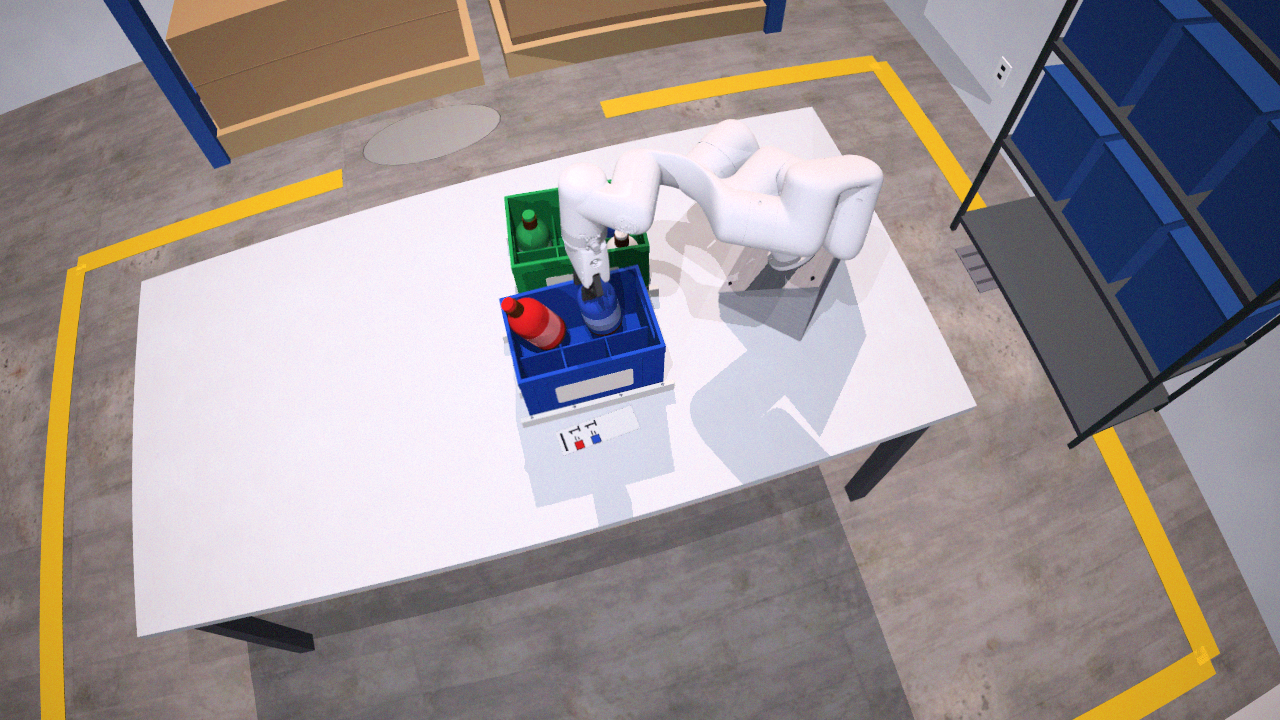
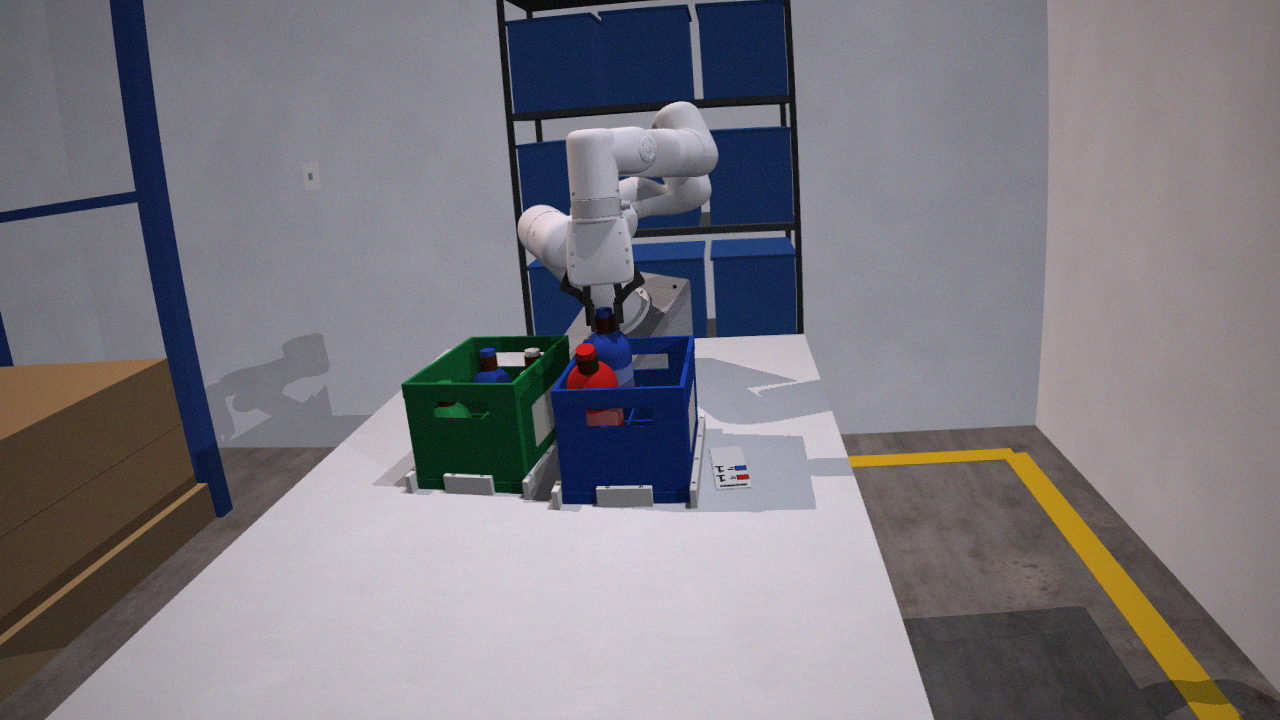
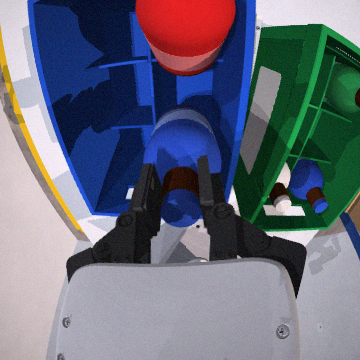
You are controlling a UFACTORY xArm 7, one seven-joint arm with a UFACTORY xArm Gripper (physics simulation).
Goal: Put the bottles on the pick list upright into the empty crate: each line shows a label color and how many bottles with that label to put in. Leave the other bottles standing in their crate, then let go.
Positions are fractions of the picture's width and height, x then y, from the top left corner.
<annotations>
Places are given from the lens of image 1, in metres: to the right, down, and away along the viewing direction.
blue bottle (image 1: 0.47, 0.44): -0.07, -0.08, 1.37
red bottle (image 1: 0.41, 0.44): -0.20, -0.08, 1.34
green bottle (image 1: 0.42, 0.32): -0.22, -0.26, 1.52
pick list (image 1: 0.48, 0.59): -0.04, 0.12, 1.46
The marked spots on the blue bottle and the green bottle are 0.28 m apart.
</annotations>
